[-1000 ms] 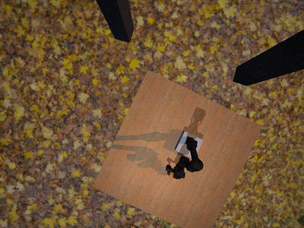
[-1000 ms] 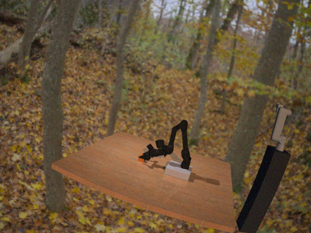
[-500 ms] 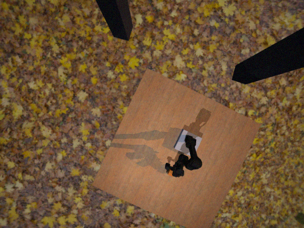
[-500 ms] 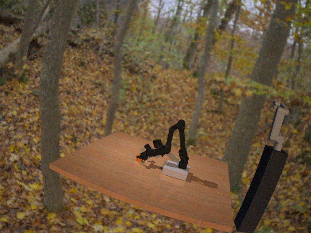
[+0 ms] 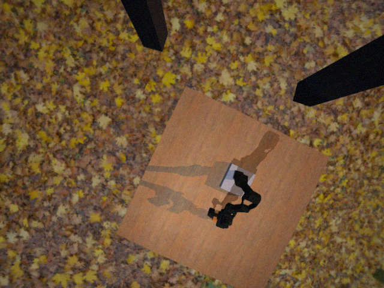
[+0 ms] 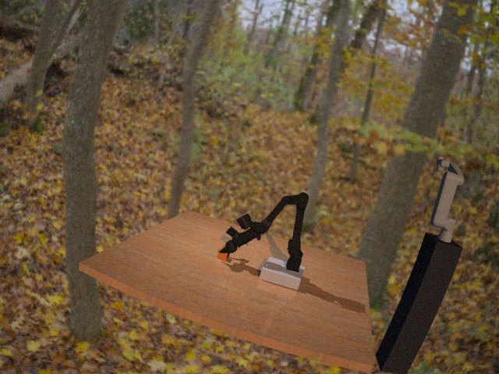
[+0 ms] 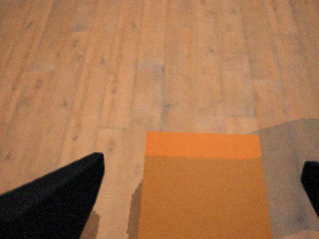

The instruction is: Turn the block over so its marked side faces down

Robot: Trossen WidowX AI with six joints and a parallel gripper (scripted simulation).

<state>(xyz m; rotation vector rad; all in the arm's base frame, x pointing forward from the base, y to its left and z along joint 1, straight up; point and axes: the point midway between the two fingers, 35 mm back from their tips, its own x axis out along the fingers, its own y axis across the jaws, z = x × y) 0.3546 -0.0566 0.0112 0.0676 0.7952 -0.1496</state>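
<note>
Now: the orange block 2 cm behind my gripper tip and 2 cm below it.
</note>
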